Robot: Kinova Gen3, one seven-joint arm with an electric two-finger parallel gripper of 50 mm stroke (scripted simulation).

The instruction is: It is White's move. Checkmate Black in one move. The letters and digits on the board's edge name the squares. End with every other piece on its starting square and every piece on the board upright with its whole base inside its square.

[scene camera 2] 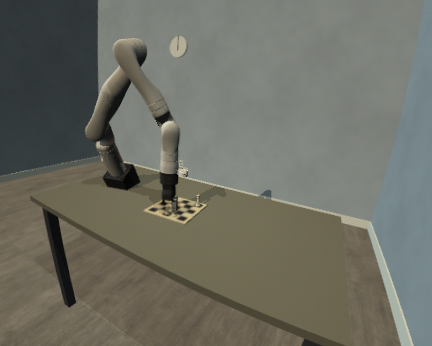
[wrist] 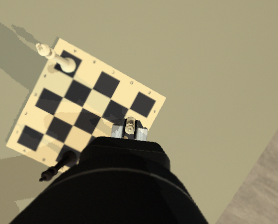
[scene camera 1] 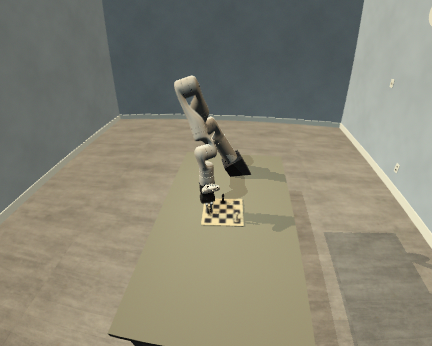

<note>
The pictures show: the gripper and a chessboard.
</note>
